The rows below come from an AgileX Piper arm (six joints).
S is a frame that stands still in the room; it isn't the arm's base.
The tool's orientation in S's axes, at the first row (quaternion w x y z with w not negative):
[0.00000, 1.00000, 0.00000, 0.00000]
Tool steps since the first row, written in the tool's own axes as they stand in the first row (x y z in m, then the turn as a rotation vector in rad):
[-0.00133, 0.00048, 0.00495, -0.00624, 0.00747, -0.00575]
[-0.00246, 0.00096, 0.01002, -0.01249, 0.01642, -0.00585]
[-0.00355, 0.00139, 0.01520, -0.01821, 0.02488, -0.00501]
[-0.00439, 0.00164, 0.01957, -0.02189, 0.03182, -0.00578]
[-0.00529, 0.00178, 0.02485, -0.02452, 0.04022, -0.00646]
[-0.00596, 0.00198, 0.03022, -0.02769, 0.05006, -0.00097]
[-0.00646, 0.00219, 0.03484, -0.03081, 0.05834, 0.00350]
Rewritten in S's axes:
[-0.00133, -0.00048, -0.00495, -0.00624, -0.00747, 0.00575]
[-0.00246, -0.00096, -0.01002, -0.01249, -0.01642, 0.00585]
[-0.00355, -0.00139, -0.01520, -0.01821, -0.02488, 0.00501]
[-0.00439, -0.00164, -0.01957, -0.02189, -0.03182, 0.00578]
[-0.00529, -0.00178, -0.02485, -0.02452, -0.04022, 0.00646]
[-0.00596, -0.00198, -0.03022, -0.02769, -0.05006, 0.00097]
[-0.00646, -0.00219, -0.03484, -0.03081, -0.05834, -0.00350]

